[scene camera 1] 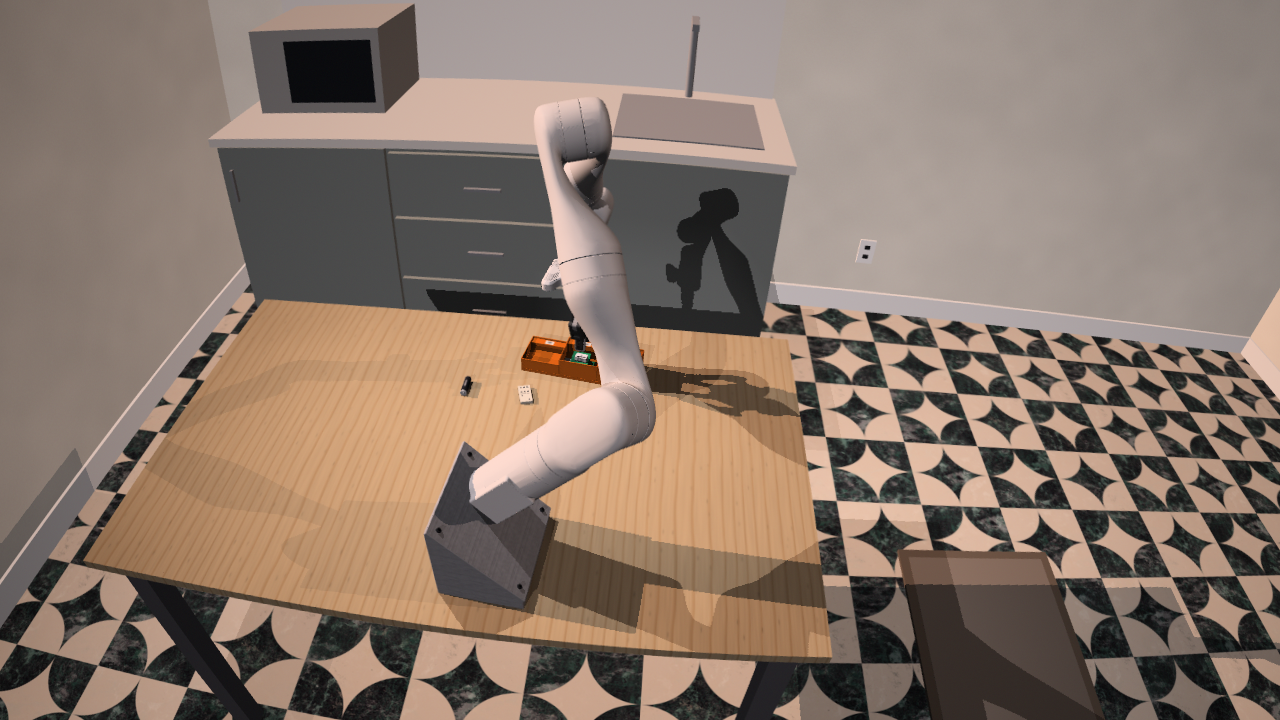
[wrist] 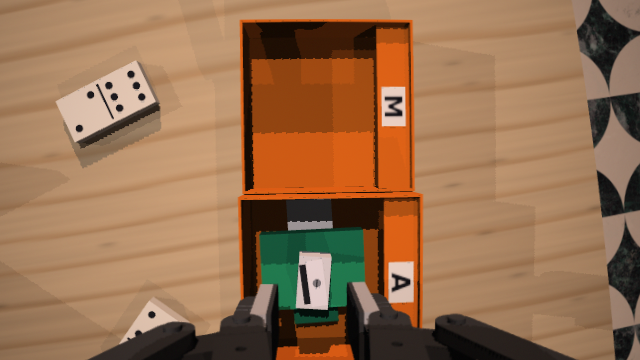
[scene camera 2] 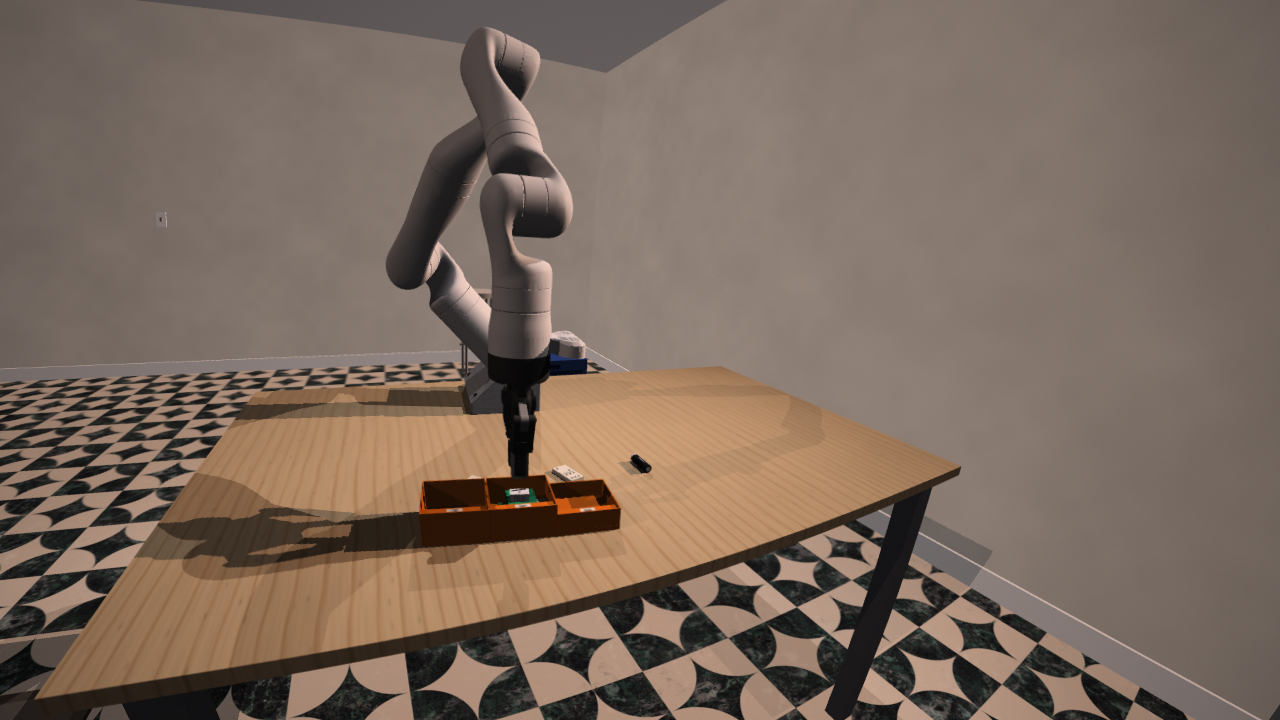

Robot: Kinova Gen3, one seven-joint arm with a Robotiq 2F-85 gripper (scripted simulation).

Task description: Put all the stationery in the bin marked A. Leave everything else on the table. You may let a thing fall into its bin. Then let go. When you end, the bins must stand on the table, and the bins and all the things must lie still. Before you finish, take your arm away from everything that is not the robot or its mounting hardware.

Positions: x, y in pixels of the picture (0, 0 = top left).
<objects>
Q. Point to an orange three-compartment bin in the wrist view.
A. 320, 119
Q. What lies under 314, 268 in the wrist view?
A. A grey sharpener.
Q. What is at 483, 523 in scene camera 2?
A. An orange three-compartment bin.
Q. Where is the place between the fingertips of the gripper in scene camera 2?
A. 518, 471
</objects>
